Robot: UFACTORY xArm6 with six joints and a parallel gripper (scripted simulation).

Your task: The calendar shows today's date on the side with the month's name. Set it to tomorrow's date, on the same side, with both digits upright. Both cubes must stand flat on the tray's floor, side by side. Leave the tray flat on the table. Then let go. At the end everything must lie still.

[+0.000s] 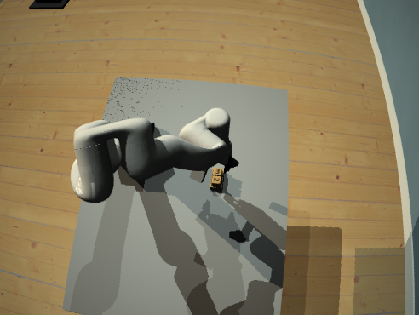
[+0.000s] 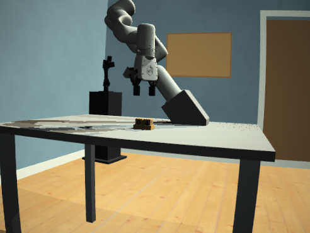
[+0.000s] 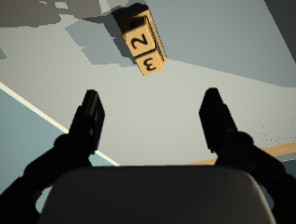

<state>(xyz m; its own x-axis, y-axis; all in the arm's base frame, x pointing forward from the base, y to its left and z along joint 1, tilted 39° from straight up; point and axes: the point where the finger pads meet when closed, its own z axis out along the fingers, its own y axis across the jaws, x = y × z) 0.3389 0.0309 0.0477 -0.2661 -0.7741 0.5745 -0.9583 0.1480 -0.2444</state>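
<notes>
Now: the wooden number cube 1 cm ahead of my hand, 1 cm to the right of it and 12 cm below it. From my hand the other things lie so: wooden calendar tray: 1 cm ahead, 1 cm to the left, 14 cm below.
</notes>
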